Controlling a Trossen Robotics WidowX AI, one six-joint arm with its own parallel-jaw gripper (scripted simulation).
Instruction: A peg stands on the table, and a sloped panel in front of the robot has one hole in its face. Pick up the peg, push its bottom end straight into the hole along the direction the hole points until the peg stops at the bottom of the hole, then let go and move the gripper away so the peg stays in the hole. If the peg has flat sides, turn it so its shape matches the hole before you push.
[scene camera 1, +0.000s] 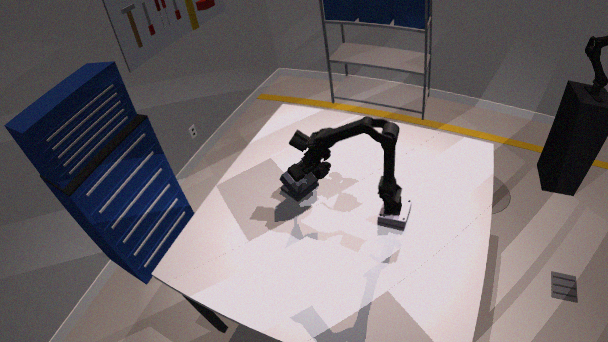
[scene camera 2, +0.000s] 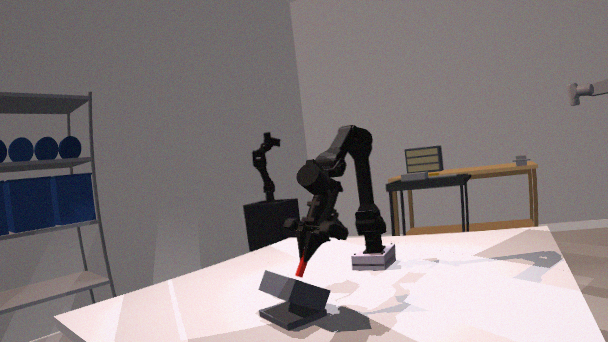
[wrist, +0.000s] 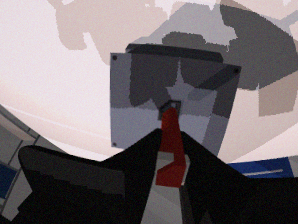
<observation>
My gripper (scene camera 2: 303, 261) holds a red peg (wrist: 172, 164). Also in view: a sloped panel (scene camera 2: 285, 288).
My gripper is seen too in the wrist view (wrist: 169, 135). The sloped panel also shows in the wrist view (wrist: 139, 84). Scene camera 1 misses the red peg, which is hidden by my gripper.
</observation>
